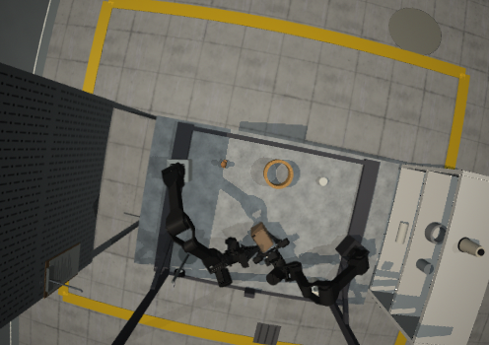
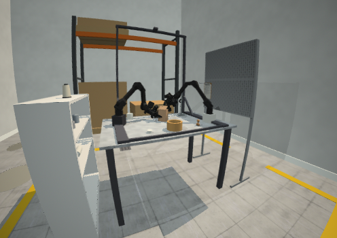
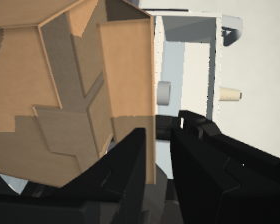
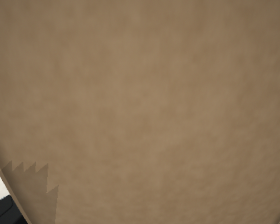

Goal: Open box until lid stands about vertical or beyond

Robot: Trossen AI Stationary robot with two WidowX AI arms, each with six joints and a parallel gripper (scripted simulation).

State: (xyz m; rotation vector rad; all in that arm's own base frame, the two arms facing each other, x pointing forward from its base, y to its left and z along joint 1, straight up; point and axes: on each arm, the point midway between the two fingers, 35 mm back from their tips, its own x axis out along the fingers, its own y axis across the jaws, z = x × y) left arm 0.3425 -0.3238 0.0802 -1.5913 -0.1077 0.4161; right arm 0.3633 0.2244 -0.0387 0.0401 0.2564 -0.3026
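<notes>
Now: the carton 40 mm above my right hand, 30 mm to the left of it and 20 mm ahead of it.
</notes>
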